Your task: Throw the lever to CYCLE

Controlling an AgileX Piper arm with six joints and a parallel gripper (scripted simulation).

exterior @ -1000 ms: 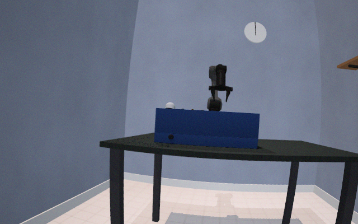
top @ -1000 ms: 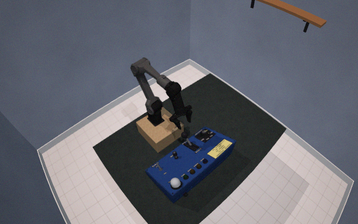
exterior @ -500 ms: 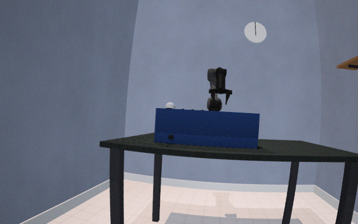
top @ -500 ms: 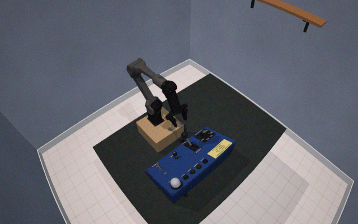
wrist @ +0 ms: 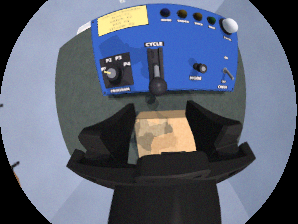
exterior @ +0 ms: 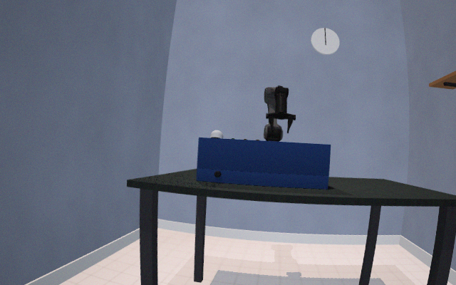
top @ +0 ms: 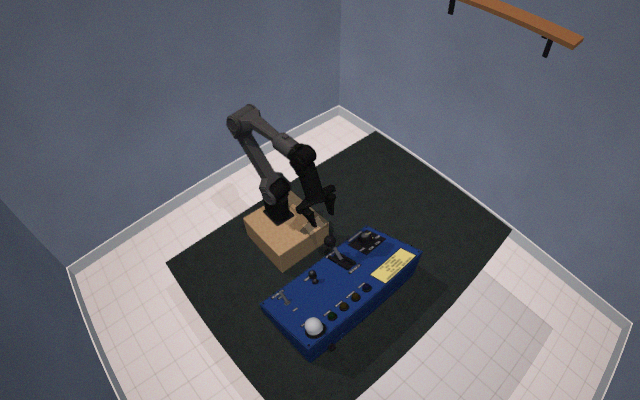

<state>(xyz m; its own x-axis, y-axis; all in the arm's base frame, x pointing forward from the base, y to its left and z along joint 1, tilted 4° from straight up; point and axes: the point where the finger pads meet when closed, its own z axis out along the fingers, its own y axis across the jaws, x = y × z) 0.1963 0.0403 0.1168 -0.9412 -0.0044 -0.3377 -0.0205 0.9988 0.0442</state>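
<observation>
My gripper is now 7 cm short of the lever and 11 cm above it. Also, from my hand: rotary program selector 9 cm ahead, 13 cm to the left, 12 cm below; then blue console 12 cm ahead, 5 cm to the right, 14 cm below; then toggle switch 9 cm ahead, 24 cm to the right, 13 cm below.
</observation>
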